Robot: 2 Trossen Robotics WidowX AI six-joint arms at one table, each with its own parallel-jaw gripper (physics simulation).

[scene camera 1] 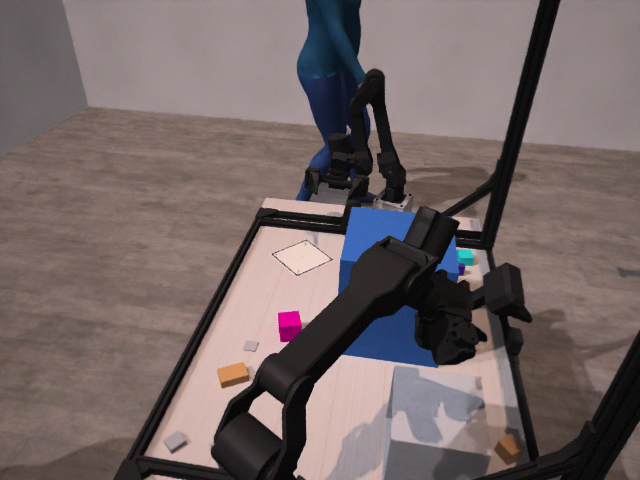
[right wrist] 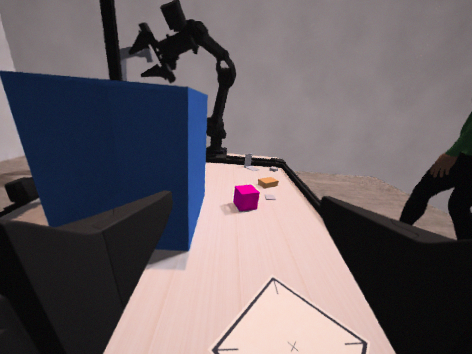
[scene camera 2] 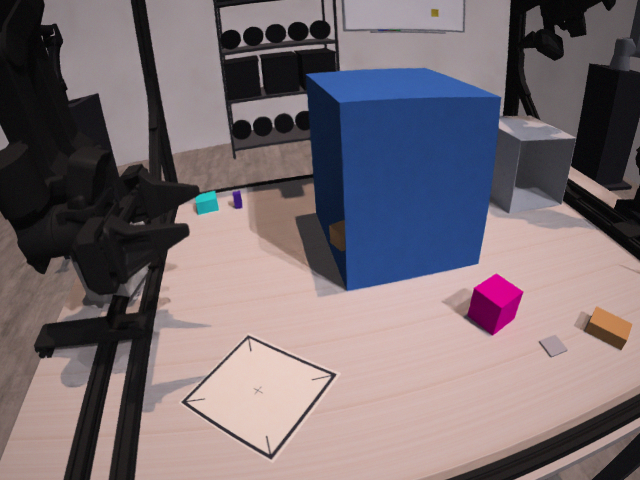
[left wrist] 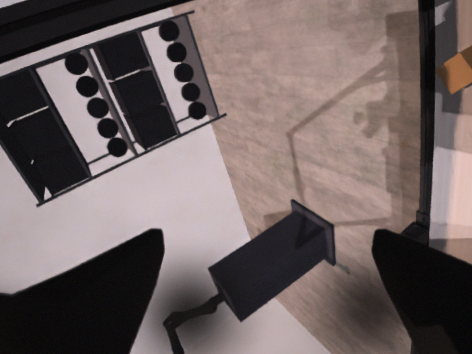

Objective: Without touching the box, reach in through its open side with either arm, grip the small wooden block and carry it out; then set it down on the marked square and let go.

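Note:
The blue box [scene camera 1: 385, 224] [scene camera 2: 413, 180] [right wrist: 110, 150] stands on the table, its open side facing left in scene camera 2. Part of the brown wooden block [scene camera 2: 338, 235] shows inside, behind the box's near edge. The marked square [scene camera 1: 318, 249] [scene camera 2: 292, 355] [right wrist: 320, 311] lies flat with nothing on it. My right gripper [scene camera 1: 335, 187] [scene camera 2: 192, 211] [right wrist: 247, 200] is open and empty, above the table's end, outside the box and apart from its open side. My left gripper [scene camera 1: 506, 328] [left wrist: 268, 240] [right wrist: 135, 64] is open and empty, raised beyond the box, near the table's right edge in scene camera 1.
A magenta cube [scene camera 1: 289, 326] [scene camera 2: 495, 303], an orange block [scene camera 1: 233, 375] [scene camera 2: 608, 327] and a grey tile [scene camera 1: 251, 345] [scene camera 2: 553, 345] lie beside the box. Cyan [scene camera 1: 465, 256] [scene camera 2: 206, 202] and purple [scene camera 2: 237, 199] blocks lie near the far edge. A grey box [scene camera 1: 439, 403] [scene camera 2: 535, 129] stands behind.

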